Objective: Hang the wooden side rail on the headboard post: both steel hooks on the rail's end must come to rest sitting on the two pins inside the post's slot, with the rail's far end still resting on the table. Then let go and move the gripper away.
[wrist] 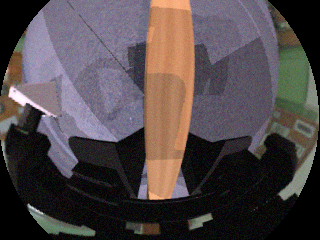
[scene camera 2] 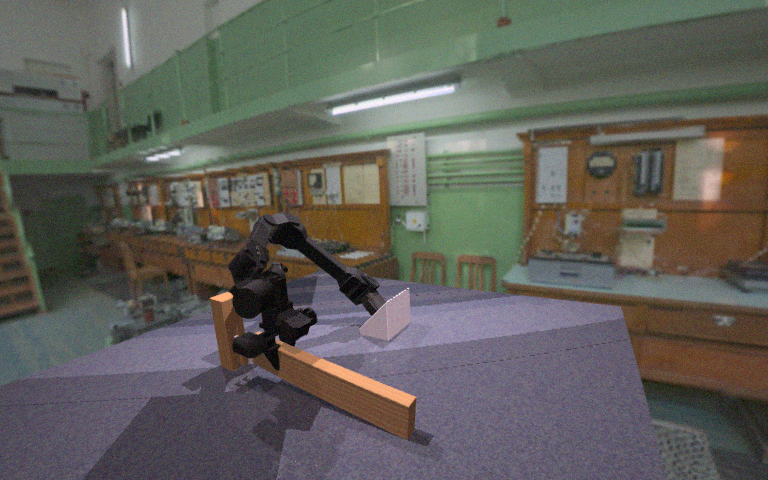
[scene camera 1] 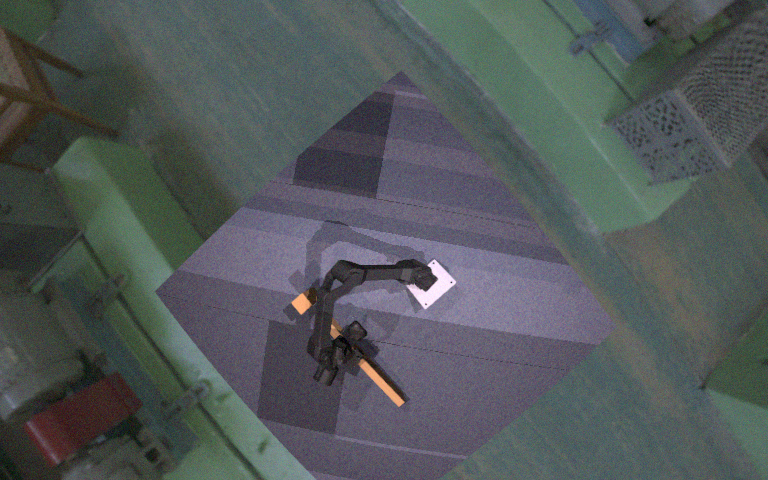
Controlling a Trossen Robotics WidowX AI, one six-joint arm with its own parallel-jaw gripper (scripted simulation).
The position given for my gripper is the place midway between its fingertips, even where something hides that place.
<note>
I see my gripper (scene camera 2: 282, 366), a wooden side rail (scene camera 2: 385, 407) and a headboard post (scene camera 2: 229, 325).
The wooden side rail is seen too in scene camera 1 (scene camera 1: 375, 373). My gripper also shows in the wrist view (wrist: 160, 128) and in scene camera 1 (scene camera 1: 344, 337).
</note>
